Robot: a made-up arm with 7 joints. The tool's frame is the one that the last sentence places. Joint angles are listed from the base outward.
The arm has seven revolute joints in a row. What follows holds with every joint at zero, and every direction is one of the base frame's.
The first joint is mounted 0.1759 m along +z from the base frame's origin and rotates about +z.
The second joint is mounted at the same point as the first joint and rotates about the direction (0, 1, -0.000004).
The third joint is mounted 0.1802 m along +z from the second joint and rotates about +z.
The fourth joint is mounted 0.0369 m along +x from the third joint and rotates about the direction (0, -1, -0.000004).
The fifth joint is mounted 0.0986 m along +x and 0.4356 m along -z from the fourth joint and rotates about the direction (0, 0.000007, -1).
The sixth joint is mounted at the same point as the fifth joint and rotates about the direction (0, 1, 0.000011).
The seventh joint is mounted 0.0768 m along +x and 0.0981 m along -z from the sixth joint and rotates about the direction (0, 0.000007, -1).
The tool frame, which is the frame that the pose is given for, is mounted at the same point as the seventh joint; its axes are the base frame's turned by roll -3.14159, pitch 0 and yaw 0 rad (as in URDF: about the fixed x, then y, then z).
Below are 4 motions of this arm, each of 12 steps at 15 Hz.
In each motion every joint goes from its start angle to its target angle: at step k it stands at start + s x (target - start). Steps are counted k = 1, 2, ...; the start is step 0. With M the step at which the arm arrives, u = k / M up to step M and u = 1 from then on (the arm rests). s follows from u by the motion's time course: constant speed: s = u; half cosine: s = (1 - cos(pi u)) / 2; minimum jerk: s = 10 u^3 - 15 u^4 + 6 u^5.
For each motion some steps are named. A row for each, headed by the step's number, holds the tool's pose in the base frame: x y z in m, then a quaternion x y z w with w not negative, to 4 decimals.
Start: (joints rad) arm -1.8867 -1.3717 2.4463 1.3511 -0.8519 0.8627 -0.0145
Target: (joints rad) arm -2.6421 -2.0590 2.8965 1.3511 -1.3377 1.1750 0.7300
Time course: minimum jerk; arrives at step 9
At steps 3, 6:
3: 0.3940 -0.0192 -0.2932 0.4866 0.5424 -0.2434 0.6401
6: 0.1096 -0.2238 -0.3785 0.4608 0.5046 -0.3930 0.6153

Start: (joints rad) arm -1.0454 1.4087 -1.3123 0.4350 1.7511 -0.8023 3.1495
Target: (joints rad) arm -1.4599 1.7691 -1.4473 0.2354 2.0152 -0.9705 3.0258
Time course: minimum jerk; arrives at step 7
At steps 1, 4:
1: -0.3716 0.0191 0.1894 -0.4574 0.1582 0.8339 0.2651
4: -0.2865 0.1423 0.2670 -0.2506 0.2119 0.8251 0.4599

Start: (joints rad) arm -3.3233 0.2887 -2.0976 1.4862 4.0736 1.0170 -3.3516
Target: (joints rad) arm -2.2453 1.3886 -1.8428 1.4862 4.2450 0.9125 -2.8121
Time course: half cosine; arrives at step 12
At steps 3, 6, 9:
3: 0.1813 0.5081 0.5411 -0.3200 0.0960 -0.7946 0.5069
6: -0.1996 0.5020 0.5385 -0.2070 -0.0498 -0.6267 0.7496
9: -0.4987 0.3077 0.4567 -0.0726 -0.1825 -0.3911 0.8992

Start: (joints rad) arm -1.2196 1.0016 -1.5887 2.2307 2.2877 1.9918 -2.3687
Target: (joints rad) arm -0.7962 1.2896 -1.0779 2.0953 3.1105 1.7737 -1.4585
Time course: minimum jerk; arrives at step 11
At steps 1, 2, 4, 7, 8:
1: -0.0853 -0.6263 0.4290 0.8122 0.2689 0.4095 0.3168
2: -0.0728 -0.6327 0.4209 0.8046 0.2599 0.4339 0.3110
4: -0.0036 -0.6605 0.3748 0.7573 0.2016 0.5641 0.2601
7: 0.1476 -0.6816 0.2541 0.6065 0.0233 0.7937 0.0409
8: 0.1838 -0.6778 0.2180 -0.5563 0.0302 -0.8298 0.0326

